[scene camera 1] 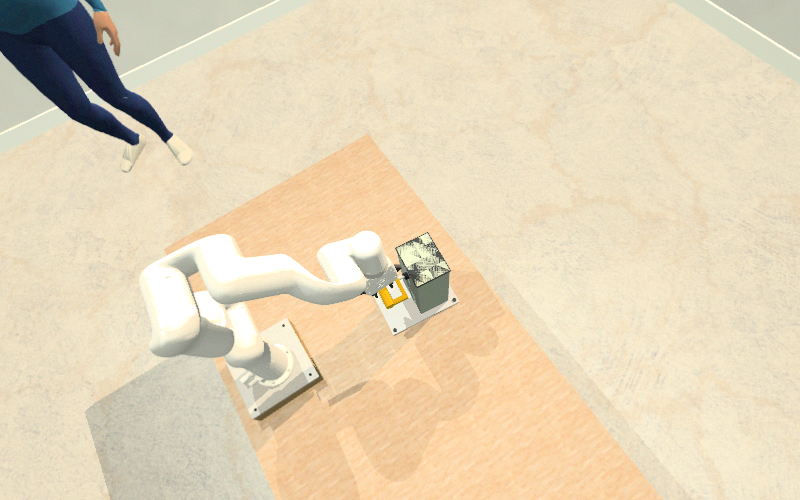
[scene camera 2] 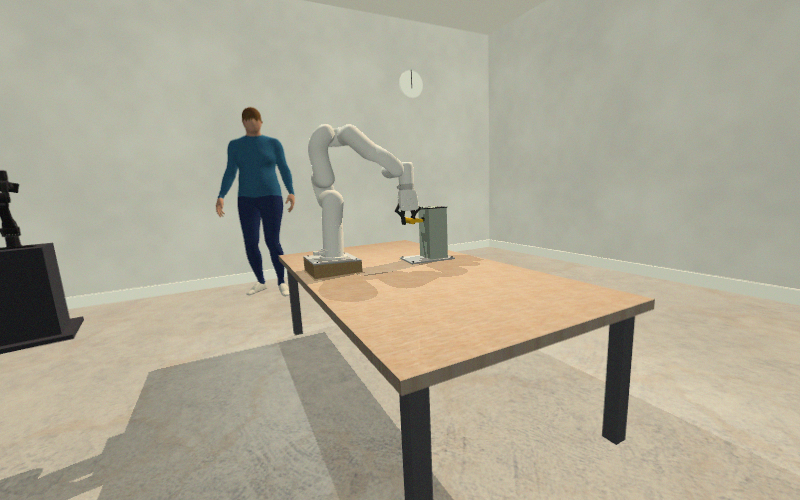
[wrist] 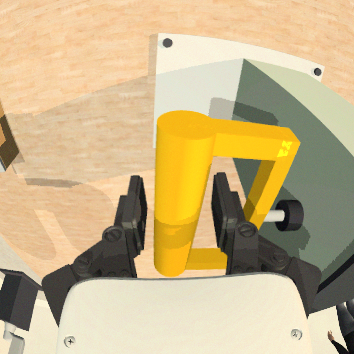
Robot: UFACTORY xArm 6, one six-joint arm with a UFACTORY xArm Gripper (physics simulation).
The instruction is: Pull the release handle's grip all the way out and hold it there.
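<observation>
The release handle's yellow grip is a thick round bar joined by two side arms to a rear crosspiece. A short pale rod runs from the crosspiece into a black collar on the grey-green housing. My gripper is partly open. Its fingers stand on either side of the round bar in the wrist view, with gaps visible on both sides. The right finger is between the bar and the crosspiece. How deep the fingertips reach is hard to tell.
The housing stands on a white base plate bolted to the wooden table. The housing rises close beside my gripper. A person stands on the floor beyond the table.
</observation>
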